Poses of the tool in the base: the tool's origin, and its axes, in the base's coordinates. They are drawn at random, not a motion.
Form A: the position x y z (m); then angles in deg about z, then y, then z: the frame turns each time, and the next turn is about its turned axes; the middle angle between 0 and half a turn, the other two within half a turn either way.
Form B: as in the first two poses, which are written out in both.
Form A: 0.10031 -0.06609 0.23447 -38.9 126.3 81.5
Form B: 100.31 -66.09 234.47 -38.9 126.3 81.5
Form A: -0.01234 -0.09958 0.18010 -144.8 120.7 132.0
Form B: -12.34 -99.58 180.10 -144.8 120.7 132.0
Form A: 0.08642 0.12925 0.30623 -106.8 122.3 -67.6
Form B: 86.42 129.25 306.23 -106.8 122.3 -67.6
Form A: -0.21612 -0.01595 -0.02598 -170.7 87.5 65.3
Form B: -216.12 -15.95 -25.98 -170.7 87.5 65.3
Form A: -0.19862 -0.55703 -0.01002 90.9 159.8 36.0
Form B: -198.62 -557.03 -10.02 90.9 159.8 36.0
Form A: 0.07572 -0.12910 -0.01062 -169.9 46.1 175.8
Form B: 75.72 -129.10 -10.62 -169.9 46.1 175.8
